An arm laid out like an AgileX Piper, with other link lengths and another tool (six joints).
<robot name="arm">
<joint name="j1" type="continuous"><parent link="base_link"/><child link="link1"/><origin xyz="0 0 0.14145" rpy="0 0 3.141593"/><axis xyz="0 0 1"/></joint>
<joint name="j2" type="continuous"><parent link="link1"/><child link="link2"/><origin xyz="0 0 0" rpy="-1.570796 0 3.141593"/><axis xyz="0 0 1"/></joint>
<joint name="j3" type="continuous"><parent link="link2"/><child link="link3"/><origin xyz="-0.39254 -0.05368 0" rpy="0 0 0"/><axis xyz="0 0 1"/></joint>
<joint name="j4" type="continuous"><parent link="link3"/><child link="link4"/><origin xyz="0.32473 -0.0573 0" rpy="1.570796 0 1.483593"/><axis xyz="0 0 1"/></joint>
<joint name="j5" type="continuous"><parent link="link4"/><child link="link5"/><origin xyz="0 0 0" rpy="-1.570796 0 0"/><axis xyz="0 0 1"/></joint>
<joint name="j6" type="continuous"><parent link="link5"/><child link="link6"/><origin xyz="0 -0.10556 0" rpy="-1.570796 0 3.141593"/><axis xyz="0 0 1"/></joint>
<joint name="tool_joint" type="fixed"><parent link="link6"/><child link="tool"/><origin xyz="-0.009 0.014 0.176" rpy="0 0.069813 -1.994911"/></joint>
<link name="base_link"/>
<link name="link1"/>
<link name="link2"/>
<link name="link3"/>
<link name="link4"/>
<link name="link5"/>
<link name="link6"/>
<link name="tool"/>
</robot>
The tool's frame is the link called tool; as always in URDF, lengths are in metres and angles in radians. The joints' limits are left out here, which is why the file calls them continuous.
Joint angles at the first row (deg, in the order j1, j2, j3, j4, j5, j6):
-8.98 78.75 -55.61 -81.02 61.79 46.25
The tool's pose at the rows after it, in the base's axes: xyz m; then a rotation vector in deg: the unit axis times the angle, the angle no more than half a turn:
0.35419 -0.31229 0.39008 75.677 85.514 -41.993
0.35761 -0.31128 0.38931 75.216 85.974 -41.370
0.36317 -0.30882 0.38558 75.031 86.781 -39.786
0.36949 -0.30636 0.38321 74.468 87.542 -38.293
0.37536 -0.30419 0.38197 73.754 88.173 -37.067
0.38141 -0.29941 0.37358 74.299 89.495 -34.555
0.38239 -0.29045 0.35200 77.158 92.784 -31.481
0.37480 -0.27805 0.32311 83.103 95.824 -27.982
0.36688 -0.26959 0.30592 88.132 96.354 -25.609
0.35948 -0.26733 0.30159 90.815 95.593 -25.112
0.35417 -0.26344 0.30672 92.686 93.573 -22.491
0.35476 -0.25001 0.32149 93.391 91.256 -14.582
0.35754 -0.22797 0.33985 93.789 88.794 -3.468
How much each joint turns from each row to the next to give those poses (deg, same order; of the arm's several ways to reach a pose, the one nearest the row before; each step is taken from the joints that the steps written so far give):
0.00 0.00 0.00 0.00 0.00 -0.11
0.00 0.00 0.00 0.00 -0.75 -0.11
0.00 0.00 0.00 0.55 -1.36 0.00
0.00 0.00 0.00 0.23 -1.44 0.00
0.00 0.00 0.00 0.00 -1.30 0.00
0.00 0.00 0.00 1.74 -1.79 -0.26
0.00 0.00 0.00 5.52 -1.48 -2.51
0.00 0.00 0.00 8.02 0.03 -2.61
0.00 0.00 0.00 4.92 0.80 -0.26
0.00 -0.24 0.00 1.70 1.14 0.54
0.00 -1.45 0.00 1.35 0.03 1.11
0.00 -3.59 0.00 3.20 -2.76 0.32
0.00 -4.52 0.00 5.37 -4.07 -0.38

